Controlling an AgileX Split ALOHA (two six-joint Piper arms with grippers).
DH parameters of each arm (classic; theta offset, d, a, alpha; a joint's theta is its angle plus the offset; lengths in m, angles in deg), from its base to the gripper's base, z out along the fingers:
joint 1: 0 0.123 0 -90
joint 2: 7.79 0 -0.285 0
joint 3: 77.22 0 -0.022 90
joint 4: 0 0.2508 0 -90
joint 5: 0 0 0.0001 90
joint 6: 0 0.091 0 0
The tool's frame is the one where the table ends.
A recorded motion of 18 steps. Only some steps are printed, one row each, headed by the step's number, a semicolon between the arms.
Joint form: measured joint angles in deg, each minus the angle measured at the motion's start. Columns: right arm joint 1, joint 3, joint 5, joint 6, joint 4, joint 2; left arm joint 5, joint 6, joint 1, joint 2, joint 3, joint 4.
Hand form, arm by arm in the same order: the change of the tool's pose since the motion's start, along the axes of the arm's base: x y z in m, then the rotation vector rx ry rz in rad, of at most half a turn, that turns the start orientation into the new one. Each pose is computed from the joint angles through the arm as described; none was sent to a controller.
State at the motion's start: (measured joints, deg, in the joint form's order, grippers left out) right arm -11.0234 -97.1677 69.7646 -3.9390 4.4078 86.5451; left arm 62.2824 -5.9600 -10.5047 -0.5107 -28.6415 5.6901
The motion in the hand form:
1: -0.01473 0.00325 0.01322 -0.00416 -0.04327 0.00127; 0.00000 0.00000 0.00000 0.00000 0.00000 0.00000
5: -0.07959 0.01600 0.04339 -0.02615 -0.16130 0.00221; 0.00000 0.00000 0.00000 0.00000 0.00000 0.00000
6: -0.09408 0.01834 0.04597 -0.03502 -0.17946 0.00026; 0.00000 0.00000 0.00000 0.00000 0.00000 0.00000
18: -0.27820 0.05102 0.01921 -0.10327 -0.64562 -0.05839; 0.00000 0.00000 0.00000 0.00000 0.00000 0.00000
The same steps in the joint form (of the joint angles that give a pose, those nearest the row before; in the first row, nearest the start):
1: 0.00 0.37 0.00 0.00 0.25 -2.85; 0.00 0.00 0.00 0.00 0.00 0.00
5: 0.00 5.48 0.20 0.00 0.32 -15.03; 0.00 0.00 0.00 0.00 0.00 0.00
6: 0.00 7.12 0.19 0.00 0.00 -17.79; 0.00 0.00 0.00 0.00 0.00 0.00
18: 0.00 33.96 -12.08 3.07 -1.84 -59.52; 0.00 0.00 0.00 0.00 0.00 0.00

